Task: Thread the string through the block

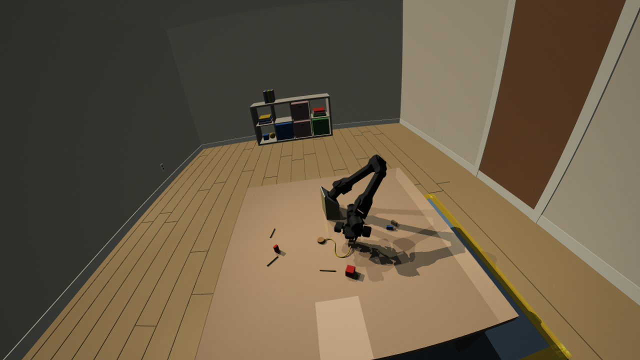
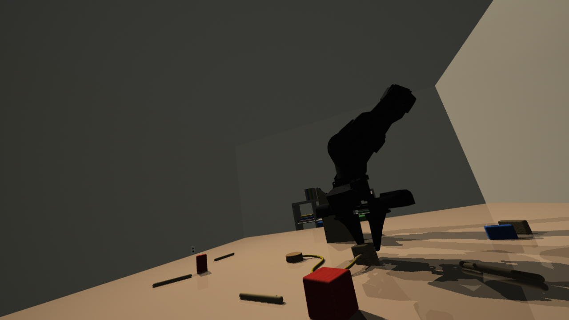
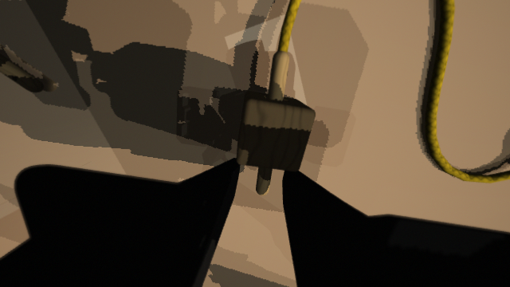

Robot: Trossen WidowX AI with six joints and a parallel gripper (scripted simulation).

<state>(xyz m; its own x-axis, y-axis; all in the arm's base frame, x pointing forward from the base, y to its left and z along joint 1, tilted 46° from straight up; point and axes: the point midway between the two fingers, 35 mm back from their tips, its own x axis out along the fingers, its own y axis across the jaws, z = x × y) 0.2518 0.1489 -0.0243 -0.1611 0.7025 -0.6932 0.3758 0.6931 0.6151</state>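
My gripper tip is now 20 mm short of the wooden block and 10 mm to the left of it. Round my gripper tip: thin wooden stick: 30 mm ahead, 10 mm to the right; then big red cube: 200 mm ahead, 40 mm to the right, 10 mm above; then round wooden button: 30 mm behind, 170 mm to the right, 10 mm below.
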